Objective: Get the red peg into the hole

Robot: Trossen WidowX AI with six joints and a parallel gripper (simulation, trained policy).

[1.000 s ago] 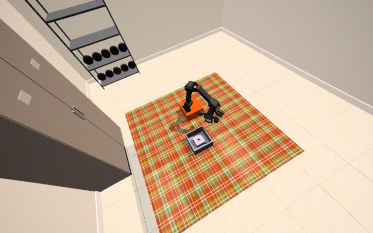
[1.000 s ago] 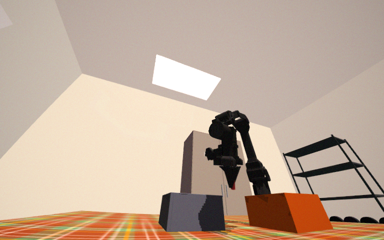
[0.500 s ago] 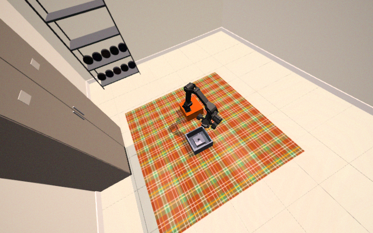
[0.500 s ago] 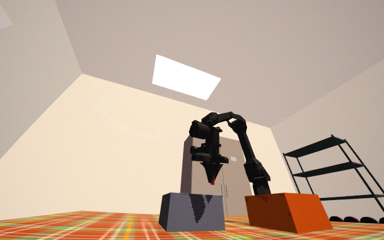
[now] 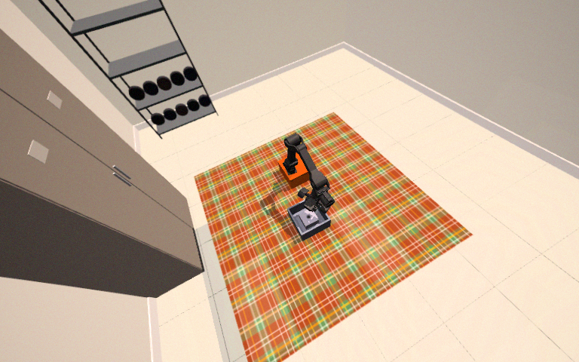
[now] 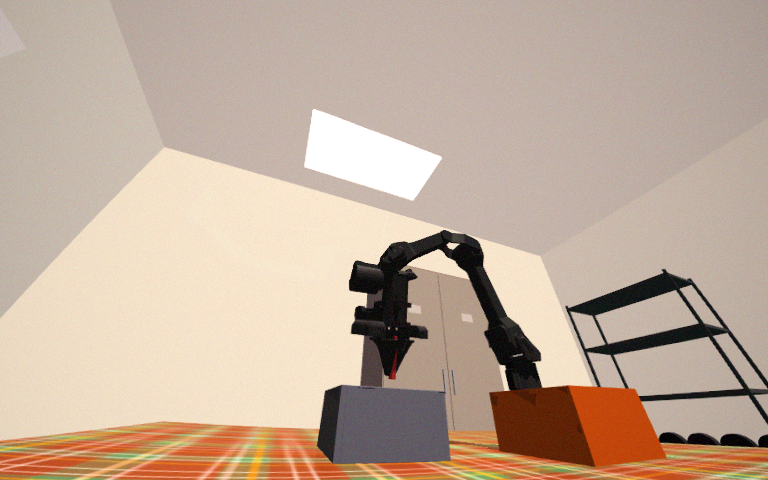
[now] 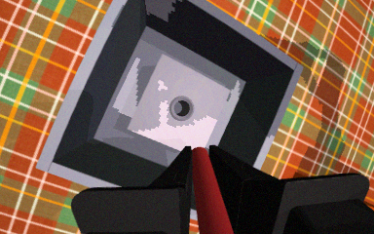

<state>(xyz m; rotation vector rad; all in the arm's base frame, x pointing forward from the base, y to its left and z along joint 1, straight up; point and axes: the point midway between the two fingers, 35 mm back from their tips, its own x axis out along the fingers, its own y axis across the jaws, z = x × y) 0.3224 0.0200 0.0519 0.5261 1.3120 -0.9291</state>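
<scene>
The red peg is 30 mm above my gripper tip and 10 mm to the left of it. From my gripper tip the other things lie so: pale plate: 80 mm below, 20 mm to the right, 20 mm ahead; then grey box: 100 mm below, 20 mm to the right, 20 mm ahead.
</scene>
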